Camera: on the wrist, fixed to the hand. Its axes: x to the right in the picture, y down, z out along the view.
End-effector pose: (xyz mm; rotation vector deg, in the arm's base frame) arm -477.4 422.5 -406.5 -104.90 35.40 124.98
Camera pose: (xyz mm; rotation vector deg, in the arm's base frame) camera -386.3 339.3 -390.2 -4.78 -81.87 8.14
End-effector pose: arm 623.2 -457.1 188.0 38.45 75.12 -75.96
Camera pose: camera 630.2 -333.7 174.1 100.22 -24.92 86.36
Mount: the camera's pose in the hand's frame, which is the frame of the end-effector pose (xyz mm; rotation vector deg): -25.8 37.1 -115.9 -6.25 -43.55 -172.20
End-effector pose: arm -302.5 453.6 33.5 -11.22 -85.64 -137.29
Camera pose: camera -260.5 339.7 6.2 -34.37 9.95 19.67
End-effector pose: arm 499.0 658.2 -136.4 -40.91 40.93 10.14
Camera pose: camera 403.1 612.6 -201.3 -56.57 -87.95 -121.50
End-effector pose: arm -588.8 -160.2 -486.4 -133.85 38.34 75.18
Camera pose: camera -542.2 -246.9 -410.3 -19.43 -120.33 5.33
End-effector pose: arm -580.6 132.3 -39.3 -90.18 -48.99 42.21
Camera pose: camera -493.2 45.6 -57.0 63.35 -128.89 -62.62
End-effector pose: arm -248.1 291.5 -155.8 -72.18 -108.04 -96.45
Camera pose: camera -241.1 172.2 -121.1 -60.26 57.44 10.04
